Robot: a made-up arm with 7 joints. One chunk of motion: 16 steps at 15 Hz.
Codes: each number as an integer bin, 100 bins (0 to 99) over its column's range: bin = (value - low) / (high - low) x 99, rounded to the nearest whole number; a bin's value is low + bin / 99 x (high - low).
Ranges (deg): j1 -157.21..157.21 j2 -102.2..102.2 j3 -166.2..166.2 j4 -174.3..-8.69 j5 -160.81..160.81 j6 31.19..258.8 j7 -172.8..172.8
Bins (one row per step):
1: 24 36 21 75 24 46 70
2: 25 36 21 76 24 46 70
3: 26 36 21 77 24 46 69
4: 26 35 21 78 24 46 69
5: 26 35 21 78 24 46 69
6: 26 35 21 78 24 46 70
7: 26 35 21 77 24 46 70
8: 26 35 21 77 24 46 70
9: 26 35 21 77 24 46 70
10: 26 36 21 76 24 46 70
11: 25 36 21 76 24 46 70
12: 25 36 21 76 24 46 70
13: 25 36 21 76 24 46 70
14: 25 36 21 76 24 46 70
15: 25 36 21 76 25 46 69
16: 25 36 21 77 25 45 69
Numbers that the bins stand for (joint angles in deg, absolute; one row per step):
1: -80.99 -27.87 -95.69 -48.84 -82.84 136.95 71.56
2: -77.81 -27.87 -95.69 -47.17 -82.84 136.95 71.56
3: -74.64 -27.87 -95.69 -45.49 -82.84 136.95 68.07
4: -74.64 -29.94 -95.69 -43.82 -82.84 136.95 68.07
5: -74.64 -29.94 -95.69 -43.82 -82.84 136.95 68.07
6: -74.64 -29.94 -95.69 -43.82 -82.84 136.95 71.56
7: -74.64 -29.94 -95.69 -45.49 -82.84 136.95 71.56
8: -74.64 -29.94 -95.69 -45.49 -82.84 136.95 71.56
9: -74.64 -29.94 -95.69 -45.49 -82.84 136.95 71.56
10: -74.64 -27.87 -95.69 -47.17 -82.84 136.95 71.56
11: -77.81 -27.87 -95.69 -47.17 -82.84 136.95 71.56
12: -77.81 -27.87 -95.69 -47.17 -82.84 136.95 71.56
13: -77.81 -27.87 -95.69 -47.17 -82.84 136.95 71.56
14: -77.81 -27.87 -95.69 -47.17 -82.84 136.95 71.56
15: -77.81 -27.87 -95.69 -47.17 -79.59 136.95 68.07
16: -77.81 -27.87 -95.69 -45.49 -79.59 134.65 68.07

